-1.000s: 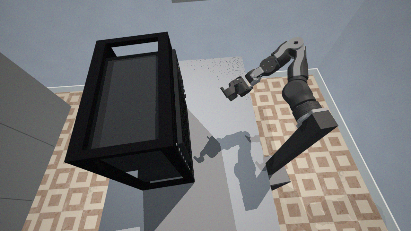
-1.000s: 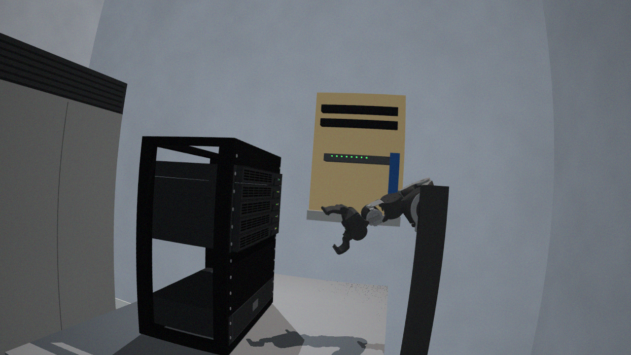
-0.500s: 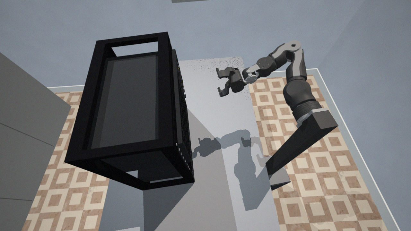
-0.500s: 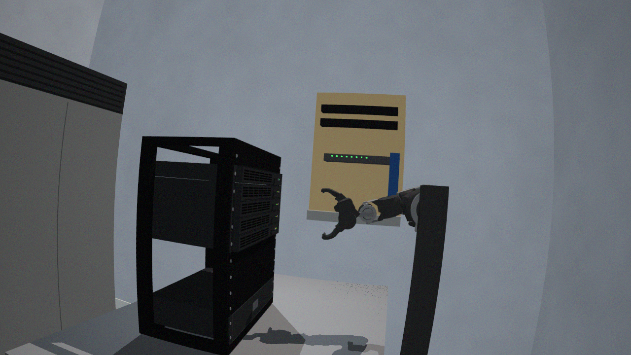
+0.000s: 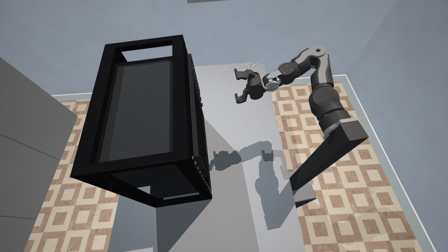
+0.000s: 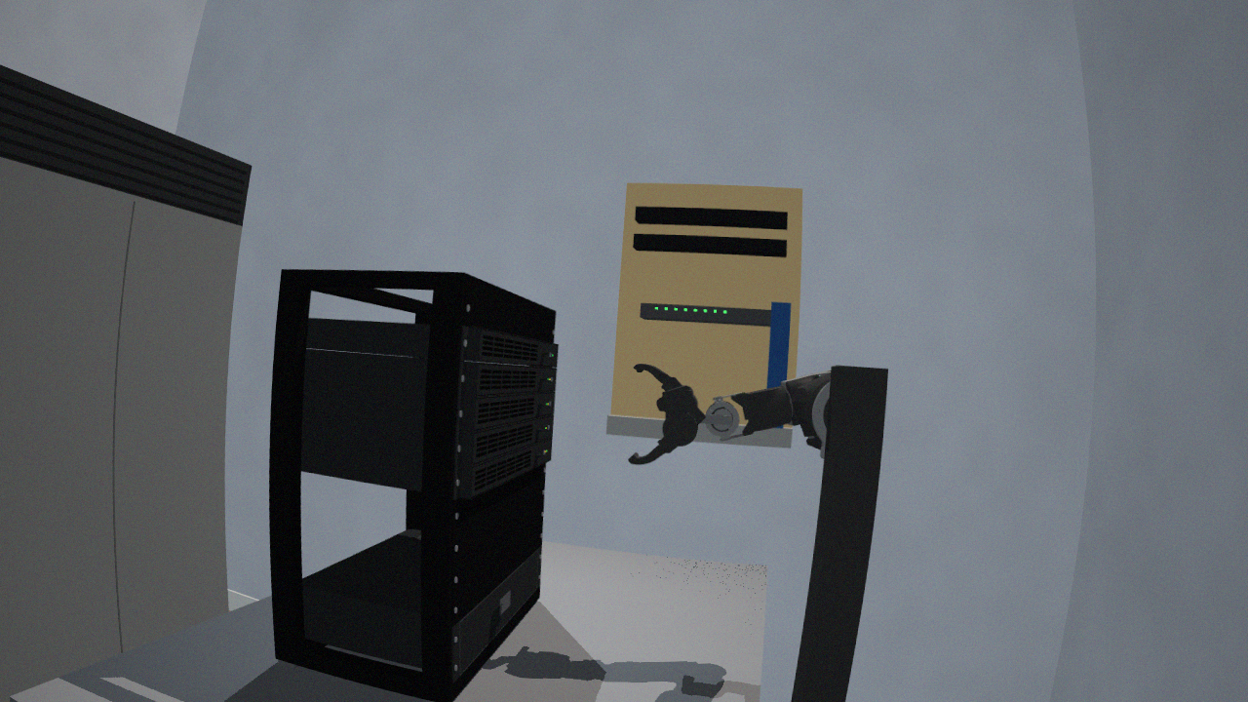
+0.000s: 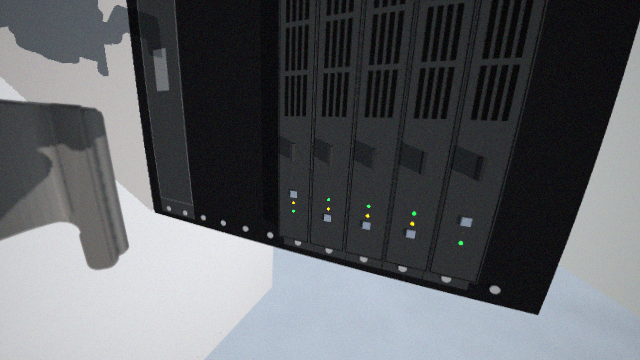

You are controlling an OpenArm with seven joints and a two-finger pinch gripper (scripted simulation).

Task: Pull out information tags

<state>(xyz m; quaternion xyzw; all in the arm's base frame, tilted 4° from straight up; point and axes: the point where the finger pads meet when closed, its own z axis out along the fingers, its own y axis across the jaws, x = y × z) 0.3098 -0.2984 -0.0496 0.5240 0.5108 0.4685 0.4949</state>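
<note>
Right now the grey locate button is 150 mm ahead of my hand and 80 mm to the right of it.
</note>
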